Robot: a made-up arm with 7 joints.
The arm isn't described. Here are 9 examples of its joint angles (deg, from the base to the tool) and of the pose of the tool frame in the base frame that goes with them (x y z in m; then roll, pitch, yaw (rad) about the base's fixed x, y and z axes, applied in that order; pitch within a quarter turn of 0, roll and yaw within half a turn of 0).
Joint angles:
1: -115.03 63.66 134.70 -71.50 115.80 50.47 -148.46
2: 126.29 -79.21 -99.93 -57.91 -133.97 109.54 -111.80
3: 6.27 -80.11 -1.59 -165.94 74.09 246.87 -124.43
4: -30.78 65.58 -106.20 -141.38 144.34 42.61 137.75
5: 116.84 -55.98 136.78 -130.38 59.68 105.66 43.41
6: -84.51 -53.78 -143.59 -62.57 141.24 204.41 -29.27
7: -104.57 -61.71 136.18 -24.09 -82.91 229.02 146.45
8: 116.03 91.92 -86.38 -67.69 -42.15 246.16 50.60
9: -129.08 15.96 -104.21 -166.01 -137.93 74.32 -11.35
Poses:
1: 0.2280 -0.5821 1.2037 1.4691 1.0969 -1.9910
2: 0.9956 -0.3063 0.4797 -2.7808 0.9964 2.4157
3: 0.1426 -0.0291 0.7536 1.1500 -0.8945 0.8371
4: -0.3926 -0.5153 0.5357 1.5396 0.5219 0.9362
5: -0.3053 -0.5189 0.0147 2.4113 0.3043 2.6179
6: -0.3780 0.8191 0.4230 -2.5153 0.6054 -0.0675
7: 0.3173 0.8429 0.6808 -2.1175 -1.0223 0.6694
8: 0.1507 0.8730 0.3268 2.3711 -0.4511 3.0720
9: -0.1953 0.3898 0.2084 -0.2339 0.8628 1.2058
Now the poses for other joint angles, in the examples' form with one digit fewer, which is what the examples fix.
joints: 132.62 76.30 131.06 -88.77 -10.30 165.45 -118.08
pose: -0.716 -0.008 1.024 0.959 -0.374 -0.132
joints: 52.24 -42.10 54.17 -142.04 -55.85 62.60 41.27
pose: -0.164 0.556 0.602 1.378 -0.408 1.102
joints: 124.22 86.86 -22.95 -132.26 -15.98 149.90 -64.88
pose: 0.136 0.263 -0.254 -1.936 0.632 -2.502
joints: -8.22 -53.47 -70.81 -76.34 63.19 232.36 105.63
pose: -0.517 -0.494 0.914 1.710 0.663 -0.828
